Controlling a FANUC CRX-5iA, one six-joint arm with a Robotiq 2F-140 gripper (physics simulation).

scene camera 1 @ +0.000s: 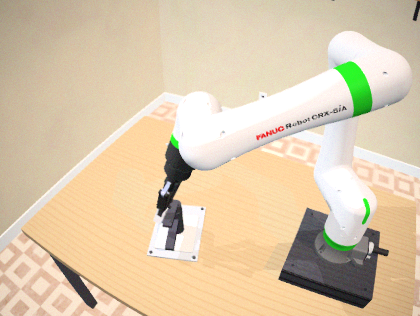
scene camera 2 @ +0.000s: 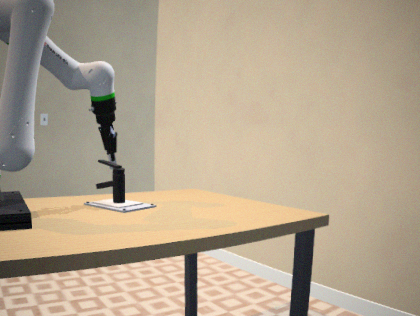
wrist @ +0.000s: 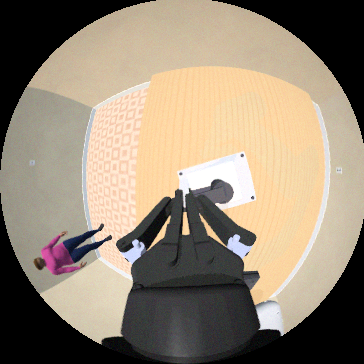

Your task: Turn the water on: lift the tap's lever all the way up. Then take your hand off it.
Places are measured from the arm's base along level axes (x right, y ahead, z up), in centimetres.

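Where they show: gripper, between the fingertips: (scene camera 1: 157,221) (wrist: 183,184); arm's base, origin of its link: (scene camera 1: 334,247).
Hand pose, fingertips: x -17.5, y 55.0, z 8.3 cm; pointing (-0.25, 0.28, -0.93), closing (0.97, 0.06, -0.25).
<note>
Each offset is from my fingertips to the top centre of the thing. "pt": to the spot under its first point. Level surfaces: height alone.
The black tap column {pt dx +6.9, dy -3.3, dz -7.6 cm} (scene camera 1: 179,224) (scene camera 2: 118,187) stands upright on a white base plate {dx +8.2, dy -1.4, dz -13.0 cm} (scene camera 1: 199,223) (scene camera 2: 143,205) (wrist: 245,172). Its lever {dx +3.1, dy -3.1, dz +3.3 cm} (scene camera 1: 171,215) (scene camera 2: 106,163) (wrist: 214,192) slants up from the column top, with the free end higher in scene camera 2. The spout {dx +1.5, dy -3.5, dz -4.3 cm} (scene camera 1: 171,238) (scene camera 2: 104,185) sticks out below the lever. My gripper (scene camera 1: 159,217) (scene camera 2: 112,163) (wrist: 183,184) is shut and empty. Its fingertips are close beside the lever; in scene camera 2 the lever partly hides them, and whether they touch it is unclear.
The wooden table {dz -14.2 cm} (scene camera 1: 95,200) (scene camera 2: 200,220) (wrist: 185,120) carries the tap's plate. The arm's dark base block (scene camera 1: 300,250) (scene camera 2: 15,210) stands on the table, to the right of the tap in scene camera 1. A person in pink (wrist: 60,257) shows beyond the table in the wrist view.
</note>
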